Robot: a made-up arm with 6 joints.
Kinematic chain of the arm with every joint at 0, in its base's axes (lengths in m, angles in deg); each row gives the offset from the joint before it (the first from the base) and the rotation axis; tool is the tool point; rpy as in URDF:
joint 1: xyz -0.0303 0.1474 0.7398 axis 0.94 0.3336 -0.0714
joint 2: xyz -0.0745 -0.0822 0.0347 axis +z
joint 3: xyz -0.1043 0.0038 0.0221 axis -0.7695 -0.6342 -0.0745
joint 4: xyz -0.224 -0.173 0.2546 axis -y
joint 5: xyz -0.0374 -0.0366 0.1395 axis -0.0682 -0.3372 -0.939
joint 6: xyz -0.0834 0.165 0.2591 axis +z
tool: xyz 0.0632 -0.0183 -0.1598 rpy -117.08 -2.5 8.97
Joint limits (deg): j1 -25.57..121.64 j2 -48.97..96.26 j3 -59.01..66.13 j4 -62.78..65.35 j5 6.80..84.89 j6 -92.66..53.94
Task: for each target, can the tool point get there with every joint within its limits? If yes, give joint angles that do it. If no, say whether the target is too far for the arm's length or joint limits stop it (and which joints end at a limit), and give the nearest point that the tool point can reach.
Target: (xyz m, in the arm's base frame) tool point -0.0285 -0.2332 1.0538
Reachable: yes | joints 18.37 33.00 -21.35 -48.57 77.23 -69.10
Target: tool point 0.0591 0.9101 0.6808
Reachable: no: joint limits stop it (at a limit: joint 2, joint 3, joint 5, joint 6) | nearest point -0.1996 0.6625 0.7116 | short by 0.359 m
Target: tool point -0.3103 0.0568 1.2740
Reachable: yes | joints 34.36 -16.41 40.43 -12.80 75.25 39.02
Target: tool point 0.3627 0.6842 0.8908
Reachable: no: joint limits stop it (at a limit: joint 1, joint 2, joint 3, joint 5, joint 6) | nearest point 0.2408 0.3433 0.9985 | short by 0.378 m
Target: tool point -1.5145 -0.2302 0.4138
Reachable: no: too far | nearest point -0.8344 -0.0662 0.5445 | short by 0.712 m
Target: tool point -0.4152 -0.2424 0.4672
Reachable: yes | joints 103.71 73.52 47.58 -43.53 78.46 -74.23
